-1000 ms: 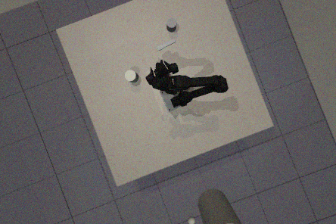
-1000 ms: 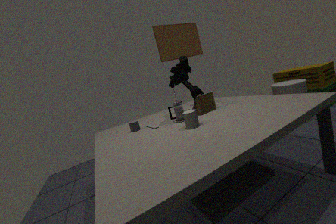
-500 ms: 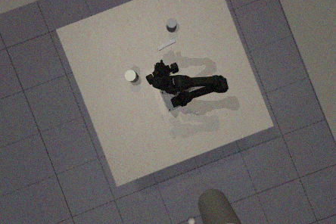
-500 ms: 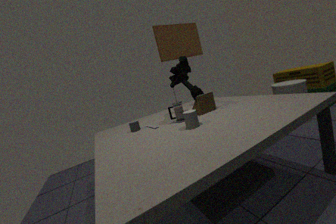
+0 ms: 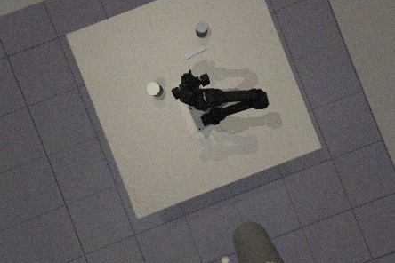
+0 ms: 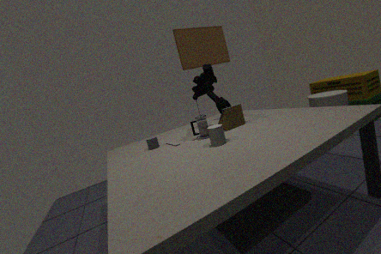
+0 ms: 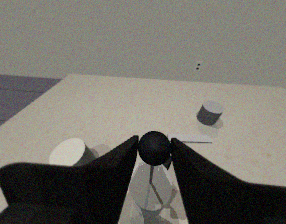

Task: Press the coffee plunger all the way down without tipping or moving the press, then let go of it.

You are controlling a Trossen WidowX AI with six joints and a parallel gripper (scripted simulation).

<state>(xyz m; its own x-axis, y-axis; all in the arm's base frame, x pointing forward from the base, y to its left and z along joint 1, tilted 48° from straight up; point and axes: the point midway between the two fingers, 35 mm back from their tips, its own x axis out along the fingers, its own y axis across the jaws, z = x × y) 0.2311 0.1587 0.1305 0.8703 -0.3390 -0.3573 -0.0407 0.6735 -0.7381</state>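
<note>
Now: gripper tip 10 mm short of the coffee press, 10 mm to the left of it and 130 mm above it. Also, from my gripper tip: flat strip (170 mm ahead, 130 mm to the right, 260 mm below); grey cup (280 mm ahead, 220 mm to the right, 230 mm below); white mug (40 mm ahead, 210 mm to the left, 210 mm below).
</note>
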